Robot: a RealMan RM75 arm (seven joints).
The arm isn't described. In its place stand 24 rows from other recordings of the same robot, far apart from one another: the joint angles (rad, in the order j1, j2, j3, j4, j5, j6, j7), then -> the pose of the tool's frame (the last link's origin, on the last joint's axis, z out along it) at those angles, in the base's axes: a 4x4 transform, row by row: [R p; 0 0 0 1], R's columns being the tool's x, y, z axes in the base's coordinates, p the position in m.
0.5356, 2.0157, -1.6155, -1.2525, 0.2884, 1.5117, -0.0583 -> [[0.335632 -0.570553 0.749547 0.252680], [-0.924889 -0.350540 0.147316 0.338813], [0.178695 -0.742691 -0.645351 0.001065], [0 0 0 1]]
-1.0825, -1.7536, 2.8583, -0.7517, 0.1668, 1.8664, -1.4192 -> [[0.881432 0.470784 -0.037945 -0.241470], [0.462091 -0.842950 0.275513 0.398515], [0.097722 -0.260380 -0.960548 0.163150], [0 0 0 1]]
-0.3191, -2.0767, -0.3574, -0.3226, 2.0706, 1.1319, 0.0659 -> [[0.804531 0.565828 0.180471 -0.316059], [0.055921 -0.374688 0.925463 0.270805], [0.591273 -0.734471 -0.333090 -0.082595], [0 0 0 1]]
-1.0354, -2.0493, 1.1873, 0.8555, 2.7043, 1.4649, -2.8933 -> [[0.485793 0.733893 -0.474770 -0.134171], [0.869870 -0.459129 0.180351 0.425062], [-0.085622 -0.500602 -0.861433 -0.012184], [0 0 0 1]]
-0.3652, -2.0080, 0.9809, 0.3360, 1.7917, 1.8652, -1.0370 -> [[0.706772 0.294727 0.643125 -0.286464], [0.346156 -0.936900 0.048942 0.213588], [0.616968 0.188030 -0.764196 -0.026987], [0 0 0 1]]
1.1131, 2.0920, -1.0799, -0.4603, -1.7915, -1.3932, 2.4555 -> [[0.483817 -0.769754 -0.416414 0.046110], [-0.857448 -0.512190 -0.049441 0.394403], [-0.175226 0.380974 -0.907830 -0.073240], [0 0 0 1]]
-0.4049, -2.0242, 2.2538, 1.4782, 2.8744, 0.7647, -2.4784 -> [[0.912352 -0.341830 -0.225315 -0.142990], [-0.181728 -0.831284 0.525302 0.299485], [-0.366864 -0.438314 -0.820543 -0.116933], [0 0 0 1]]
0.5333, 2.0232, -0.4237, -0.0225, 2.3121, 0.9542, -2.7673 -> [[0.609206 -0.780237 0.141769 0.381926], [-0.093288 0.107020 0.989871 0.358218], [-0.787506 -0.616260 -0.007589 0.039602], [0 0 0 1]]
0.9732, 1.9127, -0.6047, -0.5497, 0.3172, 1.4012, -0.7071 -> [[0.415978 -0.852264 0.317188 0.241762], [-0.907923 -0.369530 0.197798 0.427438], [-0.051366 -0.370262 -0.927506 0.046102], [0 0 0 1]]
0.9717, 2.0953, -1.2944, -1.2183, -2.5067, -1.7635, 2.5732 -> [[0.814158 -0.451520 0.365071 0.071511], [-0.499627 -0.865109 0.044269 0.370359], [0.295838 -0.218442 -0.929927 -0.011364], [0 0 0 1]]
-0.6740, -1.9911, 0.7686, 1.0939, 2.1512, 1.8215, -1.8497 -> [[0.910549 0.365813 0.192565 -0.185462], [0.334066 -0.925492 0.178506 0.361985], [0.243518 -0.098209 -0.964912 0.080211], [0 0 0 1]]
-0.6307, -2.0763, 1.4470, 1.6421, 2.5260, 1.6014, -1.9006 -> [[0.907076 -0.299477 -0.295849 -0.100458], [-0.193738 -0.920914 0.338206 0.348327], [-0.373736 -0.249461 -0.893359 0.017764], [0 0 0 1]]
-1.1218, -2.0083, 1.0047, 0.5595, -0.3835, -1.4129, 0.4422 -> [[0.460074 0.755761 -0.466002 -0.163981], [0.871986 -0.483467 0.076810 0.428852], [-0.167247 -0.441685 -0.881444 -0.016146], [0 0 0 1]]
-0.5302, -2.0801, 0.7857, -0.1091, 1.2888, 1.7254, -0.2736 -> [[0.571211 0.371577 0.731880 -0.246047], [-0.250312 -0.770331 0.586460 0.271711], [0.781704 -0.518190 -0.347011 -0.050180], [0 0 0 1]]
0.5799, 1.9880, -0.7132, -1.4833, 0.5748, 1.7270, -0.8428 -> [[0.703196 -0.643288 0.302814 0.232051], [-0.690611 -0.516732 0.506009 0.359919], [-0.169035 -0.564950 -0.807625 0.157673], [0 0 0 1]]
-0.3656, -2.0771, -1.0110, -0.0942, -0.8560, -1.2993, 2.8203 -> [[0.574815 0.817061 0.044700 -0.362671], [-0.135876 0.041437 0.989859 0.301760], [0.806923 -0.575060 0.134837 0.025209], [0 0 0 1]]
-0.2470, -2.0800, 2.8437, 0.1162, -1.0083, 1.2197, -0.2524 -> [[0.728016 0.675551 0.116718 -0.363776], [0.183447 -0.356007 0.916300 0.235281], [0.660560 -0.645670 -0.383107 -0.061466], [0 0 0 1]]
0.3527, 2.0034, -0.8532, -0.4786, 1.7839, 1.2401, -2.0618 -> [[0.669761 -0.671318 -0.317415 0.331069], [-0.200024 -0.574749 0.793508 0.330595], [-0.715130 -0.467970 -0.519224 0.037997], [0 0 0 1]]
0.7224, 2.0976, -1.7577, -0.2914, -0.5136, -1.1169, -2.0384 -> [[-0.534118 0.581960 -0.613221 0.164734], [0.311504 0.809794 0.497191 0.373621], [0.785928 0.074538 -0.613809 -0.087420], [0 0 0 1]]
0.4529, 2.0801, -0.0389, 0.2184, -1.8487, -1.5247, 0.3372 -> [[0.518748 -0.642012 -0.564554 0.261468], [0.083344 -0.619231 0.780773 0.277265], [-0.850855 -0.452076 -0.267717 -0.062522], [0 0 0 1]]
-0.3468, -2.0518, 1.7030, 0.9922, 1.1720, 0.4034, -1.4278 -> [[0.785035 0.597523 0.163360 -0.216341], [0.258936 -0.556106 0.789746 0.385729], [0.562737 -0.577678 -0.591283 -0.036767], [0 0 0 1]]
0.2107, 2.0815, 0.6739, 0.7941, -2.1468, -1.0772, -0.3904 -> [[0.709080 -0.659808 -0.248715 0.232664], [0.144828 -0.208924 0.967148 0.292272], [-0.690094 -0.721807 -0.052585 -0.066253], [0 0 0 1]]
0.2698, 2.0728, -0.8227, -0.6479, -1.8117, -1.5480, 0.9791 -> [[0.858296 -0.333182 -0.390279 0.316794], [-0.142107 -0.885129 0.443117 0.263341], [-0.493086 -0.324864 -0.807050 -0.003893], [0 0 0 1]]
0.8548, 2.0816, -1.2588, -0.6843, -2.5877, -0.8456, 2.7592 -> [[0.566382 -0.741814 0.359058 0.209218], [-0.790965 -0.366908 0.489645 0.444039], [-0.231485 -0.561329 -0.794559 -0.043074], [0 0 0 1]]
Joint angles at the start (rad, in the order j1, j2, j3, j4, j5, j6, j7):
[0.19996, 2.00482, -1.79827, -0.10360, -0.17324, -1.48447, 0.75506]
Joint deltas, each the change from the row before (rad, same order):
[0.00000, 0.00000, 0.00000, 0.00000, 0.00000, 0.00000, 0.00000]
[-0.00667, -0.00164, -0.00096, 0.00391, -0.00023, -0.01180, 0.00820]
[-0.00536, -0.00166, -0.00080, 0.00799, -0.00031, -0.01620, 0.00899]
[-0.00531, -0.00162, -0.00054, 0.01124, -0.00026, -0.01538, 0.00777]
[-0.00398, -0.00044, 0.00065, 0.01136, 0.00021, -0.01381, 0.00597]
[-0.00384, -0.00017, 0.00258, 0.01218, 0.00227, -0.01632, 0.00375]
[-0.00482, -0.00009, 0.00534, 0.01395, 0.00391, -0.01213, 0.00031]
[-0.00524, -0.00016, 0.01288, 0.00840, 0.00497, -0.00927, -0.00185]
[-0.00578, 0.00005, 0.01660, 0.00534, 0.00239, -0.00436, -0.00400]
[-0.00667, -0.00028, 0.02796, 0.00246, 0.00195, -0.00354, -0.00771]
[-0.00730, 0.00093, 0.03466, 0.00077, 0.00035, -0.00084, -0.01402]
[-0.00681, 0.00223, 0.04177, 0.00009, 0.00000, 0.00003, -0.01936]
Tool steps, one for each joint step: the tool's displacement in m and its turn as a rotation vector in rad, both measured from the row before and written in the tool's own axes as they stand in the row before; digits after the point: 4 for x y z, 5 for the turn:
[0.0000, 0.0000, 0.0000, 0.00000, 0.00000, 0.00000]
[0.0001, 0.0003, -0.0037, -0.00011, -0.00224, 0.00967]
[0.0000, 0.0004, -0.0040, -0.00151, -0.00296, 0.01068]
[0.0004, 0.0001, -0.0047, 0.00145, -0.00031, 0.01005]
[0.0005, 0.0002, -0.0040, 0.00237, -0.00107, 0.00887]
[-0.0001, 0.0001, -0.0041, 0.00382, -0.00525, 0.00692]
[0.0003, -0.0009, -0.0048, 0.01202, -0.00394, 0.00398]
[-0.0011, -0.0017, -0.0039, 0.01668, -0.01170, 0.00049]
[-0.0010, -0.0020, -0.0034, 0.01933, -0.01100, -0.00206]
[-0.0024, -0.0032, -0.0033, 0.02665, -0.01957, -0.00691]
[-0.0024, -0.0036, -0.0031, 0.03164, -0.02211, -0.01264]
[-0.0028, -0.0040, -0.0027, 0.03652, -0.02642, -0.01748]

